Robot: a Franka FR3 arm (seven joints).
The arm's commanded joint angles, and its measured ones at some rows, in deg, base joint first. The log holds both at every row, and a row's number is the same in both.
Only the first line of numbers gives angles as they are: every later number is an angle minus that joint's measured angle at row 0.
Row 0, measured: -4.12 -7.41 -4.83 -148.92 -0.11 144.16 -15.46
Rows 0 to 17, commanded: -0.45 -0.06 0.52 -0.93 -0.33 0.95 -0.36; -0.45 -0.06 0.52 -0.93 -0.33 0.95 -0.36; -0.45 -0.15 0.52 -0.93 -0.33 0.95 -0.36; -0.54 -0.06 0.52 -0.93 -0.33 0.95 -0.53; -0.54 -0.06 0.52 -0.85 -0.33 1.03 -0.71; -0.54 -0.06 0.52 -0.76 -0.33 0.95 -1.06; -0.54 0.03 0.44 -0.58 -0.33 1.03 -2.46; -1.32 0.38 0.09 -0.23 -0.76 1.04 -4.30; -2.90 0.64 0.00 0.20 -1.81 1.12 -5.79; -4.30 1.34 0.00 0.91 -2.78 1.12 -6.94; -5.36 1.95 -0.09 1.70 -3.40 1.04 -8.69; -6.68 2.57 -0.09 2.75 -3.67 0.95 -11.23; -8.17 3.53 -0.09 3.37 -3.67 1.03 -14.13; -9.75 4.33 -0.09 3.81 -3.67 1.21 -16.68; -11.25 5.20 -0.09 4.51 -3.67 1.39 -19.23; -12.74 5.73 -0.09 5.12 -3.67 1.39 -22.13; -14.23 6.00 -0.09 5.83 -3.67 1.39 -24.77; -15.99 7.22 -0.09 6.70 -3.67 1.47 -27.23
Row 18, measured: -11.37 3.30 -0.57 3.73 -2.81 0.60 -20.47
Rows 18 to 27, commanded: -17.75 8.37 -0.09 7.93 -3.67 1.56 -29.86; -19.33 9.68 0.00 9.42 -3.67 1.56 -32.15; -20.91 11.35 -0.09 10.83 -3.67 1.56 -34.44; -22.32 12.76 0.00 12.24 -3.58 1.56 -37.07; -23.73 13.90 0.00 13.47 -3.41 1.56 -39.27; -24.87 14.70 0.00 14.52 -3.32 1.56 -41.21; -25.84 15.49 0.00 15.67 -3.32 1.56 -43.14; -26.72 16.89 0.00 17.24 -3.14 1.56 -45.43; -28.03 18.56 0.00 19.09 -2.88 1.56 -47.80; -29.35 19.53 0.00 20.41 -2.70 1.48 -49.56
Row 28, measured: -25.20 13.08 -0.60 14.92 -2.87 1.11 -43.85
